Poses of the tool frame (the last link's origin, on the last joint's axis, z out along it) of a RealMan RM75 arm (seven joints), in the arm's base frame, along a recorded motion.
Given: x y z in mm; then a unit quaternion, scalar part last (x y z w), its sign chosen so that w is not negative.
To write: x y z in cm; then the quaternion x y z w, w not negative. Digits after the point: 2 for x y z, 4 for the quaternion.
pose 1, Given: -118.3 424.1 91.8 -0.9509 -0.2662 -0.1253 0.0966
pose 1, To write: -11.83 42.41 9.18 -0.9509 -0.2662 -0.1253 0.0966
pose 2, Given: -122.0 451.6 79.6 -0.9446 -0.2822 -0.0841 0.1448
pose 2, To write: -12.20 45.16 7.96 -0.9446 -0.2822 -0.0841 0.1448
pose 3, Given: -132.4 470.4 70.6 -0.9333 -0.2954 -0.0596 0.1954
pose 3, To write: -13.24 47.04 7.06 -0.9333 -0.2954 -0.0596 0.1954
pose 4, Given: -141.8 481.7 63.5 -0.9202 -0.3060 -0.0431 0.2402
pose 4, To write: -14.18 48.17 6.35 -0.9202 -0.3060 -0.0431 0.2402
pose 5, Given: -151.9 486.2 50.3 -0.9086 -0.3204 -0.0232 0.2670
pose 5, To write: -15.19 48.62 5.03 -0.9086 -0.3204 -0.0232 0.2670
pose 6, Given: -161.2 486.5 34.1 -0.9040 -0.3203 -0.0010 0.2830
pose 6, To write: -16.12 48.65 3.41 -0.9040 -0.3203 -0.0010 0.2830
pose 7, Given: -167.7 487.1 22.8 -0.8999 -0.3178 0.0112 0.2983
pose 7, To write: -16.77 48.71 2.28 -0.8999 -0.3178 0.0112 0.2983
